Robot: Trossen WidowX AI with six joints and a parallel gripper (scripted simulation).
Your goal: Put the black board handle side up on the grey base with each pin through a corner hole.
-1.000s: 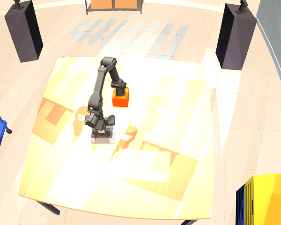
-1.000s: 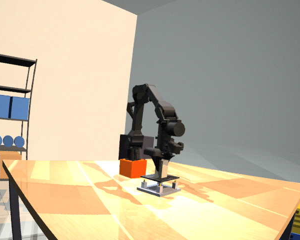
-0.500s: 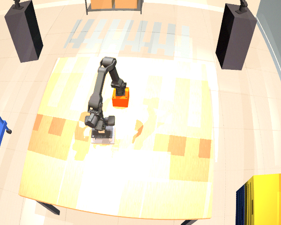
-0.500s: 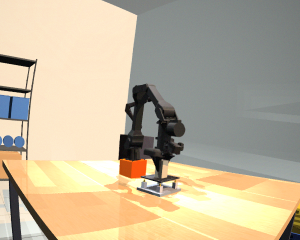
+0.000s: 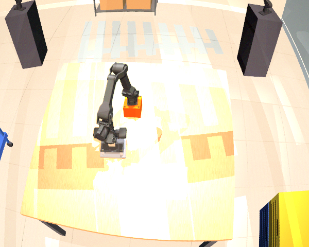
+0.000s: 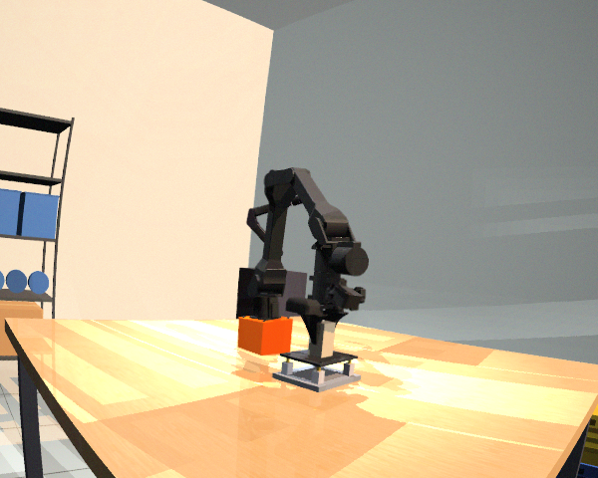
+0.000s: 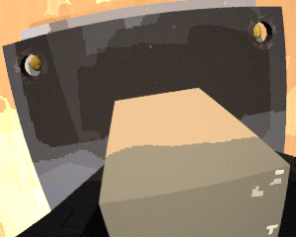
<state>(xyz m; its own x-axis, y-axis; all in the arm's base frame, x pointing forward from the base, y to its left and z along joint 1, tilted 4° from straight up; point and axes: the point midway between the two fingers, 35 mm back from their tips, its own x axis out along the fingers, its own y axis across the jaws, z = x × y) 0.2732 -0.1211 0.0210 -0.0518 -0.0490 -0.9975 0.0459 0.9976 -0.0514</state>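
Right now the black board is 1 cm below my gripper tip. Round my gripper tip: grey base (8 cm below).
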